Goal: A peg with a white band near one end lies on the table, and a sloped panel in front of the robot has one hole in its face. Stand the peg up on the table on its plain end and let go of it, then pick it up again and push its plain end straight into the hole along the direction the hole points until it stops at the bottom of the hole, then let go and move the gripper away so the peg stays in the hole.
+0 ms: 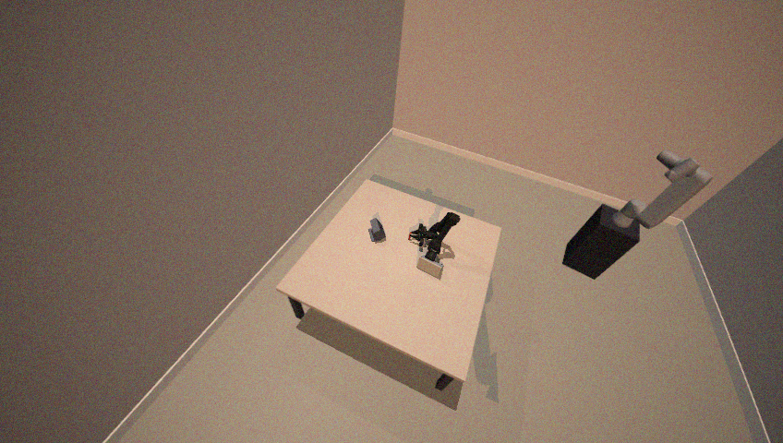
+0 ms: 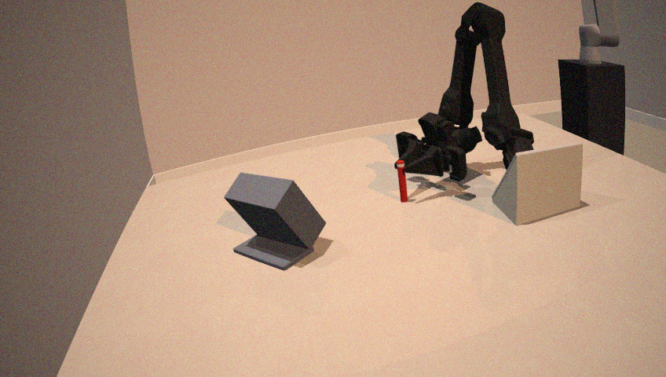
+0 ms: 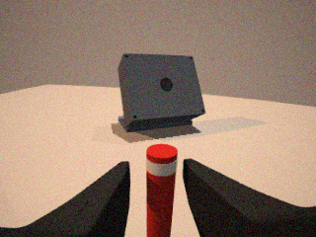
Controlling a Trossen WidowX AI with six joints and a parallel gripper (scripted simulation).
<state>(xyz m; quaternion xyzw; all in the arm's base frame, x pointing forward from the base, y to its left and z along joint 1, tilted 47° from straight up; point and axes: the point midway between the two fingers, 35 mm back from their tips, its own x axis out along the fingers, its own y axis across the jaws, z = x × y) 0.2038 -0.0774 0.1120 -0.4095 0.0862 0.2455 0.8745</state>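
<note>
My gripper tip is 10 mm above the red peg. Also, from my gripper tip: grey sloped panel (230 mm ahead, 110 mm to the left); then panel foot plate (240 mm ahead, 120 mm to the left, 70 mm below).
</note>
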